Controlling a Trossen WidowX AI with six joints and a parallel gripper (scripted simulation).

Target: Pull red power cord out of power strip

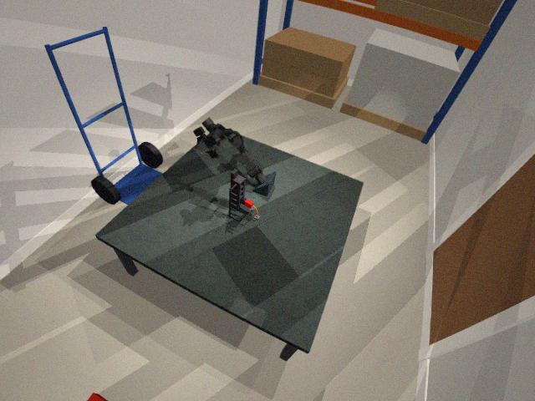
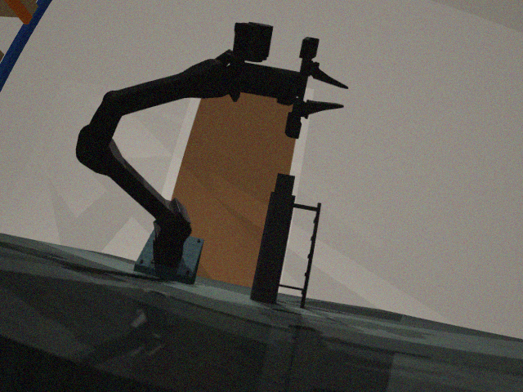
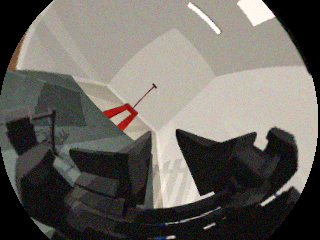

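My gripper tip is 310 mm above the red plug, 290 mm to the right of it and 40 mm past it.
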